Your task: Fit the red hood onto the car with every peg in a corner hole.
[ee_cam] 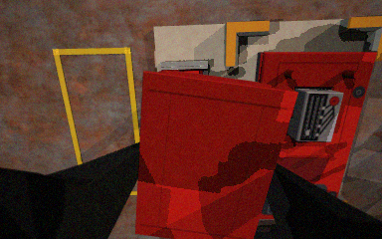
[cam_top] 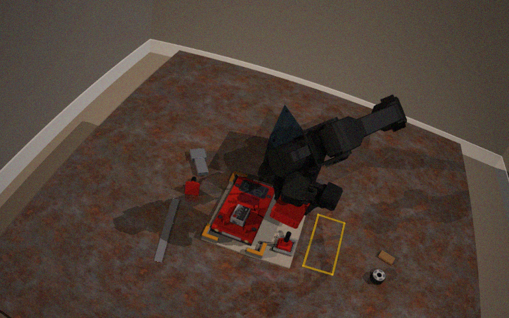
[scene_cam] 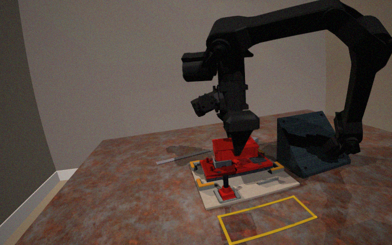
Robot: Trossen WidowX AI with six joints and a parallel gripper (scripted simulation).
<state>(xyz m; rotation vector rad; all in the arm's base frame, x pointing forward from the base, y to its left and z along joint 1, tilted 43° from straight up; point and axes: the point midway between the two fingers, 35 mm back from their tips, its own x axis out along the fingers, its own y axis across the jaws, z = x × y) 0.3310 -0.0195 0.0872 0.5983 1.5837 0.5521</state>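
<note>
The grey engine block is 1 cm ahead of my gripper tip, 11 cm to the right of it and 9 cm below it. Round my gripper tip: red hood 1 cm above; baseplate 2 cm behind, 8 cm to the right, 11 cm below; black-and-white wheel 1 cm ahead, 28 cm to the left, 11 cm below.
</note>
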